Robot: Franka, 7 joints.
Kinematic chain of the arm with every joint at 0, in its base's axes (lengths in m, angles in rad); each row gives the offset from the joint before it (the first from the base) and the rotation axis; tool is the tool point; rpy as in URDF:
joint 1: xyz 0 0 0.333 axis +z
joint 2: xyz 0 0 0 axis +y
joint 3: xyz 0 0 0.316 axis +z
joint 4: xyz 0.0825 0 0 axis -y
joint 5: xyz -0.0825 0 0.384 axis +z
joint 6: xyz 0 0 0 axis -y
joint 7: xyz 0.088 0 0 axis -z
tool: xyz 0 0 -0.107 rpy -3.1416 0 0
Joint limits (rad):
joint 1: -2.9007..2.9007
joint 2: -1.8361..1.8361
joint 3: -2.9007..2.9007
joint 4: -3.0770..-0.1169
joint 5: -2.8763..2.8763
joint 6: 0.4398..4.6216
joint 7: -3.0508..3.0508
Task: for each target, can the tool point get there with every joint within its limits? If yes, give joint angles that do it. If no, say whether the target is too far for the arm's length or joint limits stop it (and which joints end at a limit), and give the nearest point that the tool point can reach.
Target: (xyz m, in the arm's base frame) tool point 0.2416 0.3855 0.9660
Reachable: yes | joints 0.5075 0.6670 1.3535 -0.3877 -1.7862 3.6113 -1.1943
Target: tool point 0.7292 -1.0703 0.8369
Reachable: no: too far | nearest point 0.4502 -0.6607 0.6441 | short by 0.532 m
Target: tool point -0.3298 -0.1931 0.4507
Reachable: yes | joints -1.4924 -1.2156 -1.1984 -2.6879 -1.6555 2.6849 1.0791
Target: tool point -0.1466 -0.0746 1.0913
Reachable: yes | joints -1.1472 -0.2642 -1.1176 -0.7229 2.1573 1.0945 1.1402
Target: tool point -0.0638 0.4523 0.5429
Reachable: yes | joints -0.3847 0.5390 2.4219 -2.4515 0.9453 3.4917 -2.4590
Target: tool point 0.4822 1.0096 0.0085
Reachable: no: too far | nearest point 0.3551 0.7435 0.0940 | short by 0.307 m
